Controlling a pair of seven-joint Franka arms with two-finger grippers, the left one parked.
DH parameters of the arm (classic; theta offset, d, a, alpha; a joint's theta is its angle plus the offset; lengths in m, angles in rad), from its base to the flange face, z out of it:
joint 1: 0 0.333 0 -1.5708
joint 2: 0 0 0 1.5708
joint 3: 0 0.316 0.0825 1.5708
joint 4: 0 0 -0.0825 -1.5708
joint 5: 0 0.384 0 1.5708
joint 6: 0 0 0.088 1.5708
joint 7: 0 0.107 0 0
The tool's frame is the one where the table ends.
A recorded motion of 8 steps. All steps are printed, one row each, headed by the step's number.
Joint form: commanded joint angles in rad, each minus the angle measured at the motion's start. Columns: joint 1, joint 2, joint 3, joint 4, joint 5, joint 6, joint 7.
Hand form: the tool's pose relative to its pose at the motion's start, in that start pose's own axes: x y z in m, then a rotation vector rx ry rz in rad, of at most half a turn. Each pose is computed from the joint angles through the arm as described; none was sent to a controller.
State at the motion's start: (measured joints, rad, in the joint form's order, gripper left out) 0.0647 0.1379 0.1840 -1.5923 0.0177 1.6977 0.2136
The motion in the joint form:
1: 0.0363 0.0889 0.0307 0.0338 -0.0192 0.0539 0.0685
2: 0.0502 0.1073 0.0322 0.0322 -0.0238 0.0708 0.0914
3: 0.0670 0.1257 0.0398 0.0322 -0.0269 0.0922 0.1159
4: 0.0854 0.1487 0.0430 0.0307 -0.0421 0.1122 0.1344
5: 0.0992 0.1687 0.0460 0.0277 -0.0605 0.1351 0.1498
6: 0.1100 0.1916 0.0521 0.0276 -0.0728 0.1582 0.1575
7: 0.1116 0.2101 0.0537 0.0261 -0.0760 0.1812 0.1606
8: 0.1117 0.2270 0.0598 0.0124 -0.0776 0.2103 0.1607
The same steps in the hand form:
1: 0.0188 -0.0381 0.0331 0.0015 -0.0017 0.0020
2: 0.0216 -0.0473 0.0440 -0.0002 -0.0047 0.0094
3: 0.0230 -0.0620 0.0539 0.0026 -0.0028 0.0098
4: 0.0252 -0.0743 0.0677 -0.0079 -0.0041 0.0042
5: 0.0275 -0.0837 0.0800 -0.0200 0.0005 -0.0013
6: 0.0301 -0.0935 0.0928 -0.0245 0.0029 -0.0131
7: 0.0342 -0.0960 0.1033 -0.0214 0.0055 -0.0139
8: 0.0360 -0.0998 0.1180 -0.0172 0.0031 -0.0206

